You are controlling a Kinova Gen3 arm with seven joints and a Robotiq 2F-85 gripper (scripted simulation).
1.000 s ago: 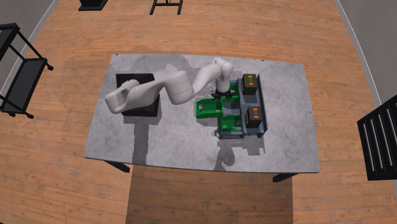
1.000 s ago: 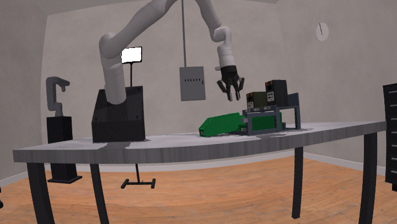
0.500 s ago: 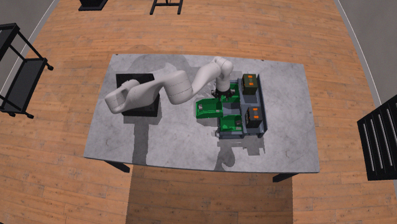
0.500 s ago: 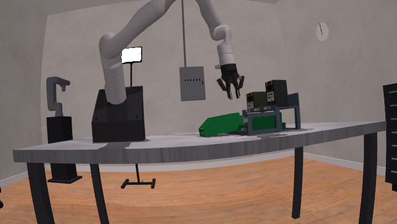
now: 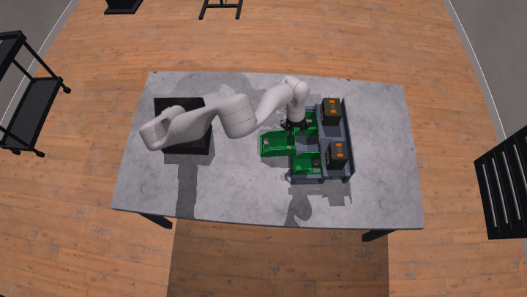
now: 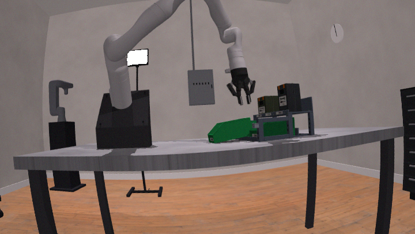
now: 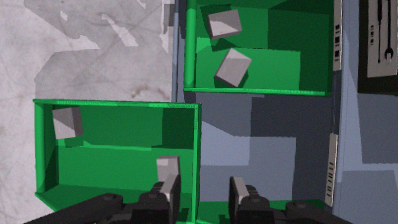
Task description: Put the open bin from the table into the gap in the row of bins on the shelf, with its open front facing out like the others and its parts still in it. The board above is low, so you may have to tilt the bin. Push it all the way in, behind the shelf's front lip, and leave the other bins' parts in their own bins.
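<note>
Now: the grey part 14 cm behind my hand and 15 cm below it. Round my hand: grey shelf (10 cm ahead, 2 cm to the left, 10 cm below).
</note>
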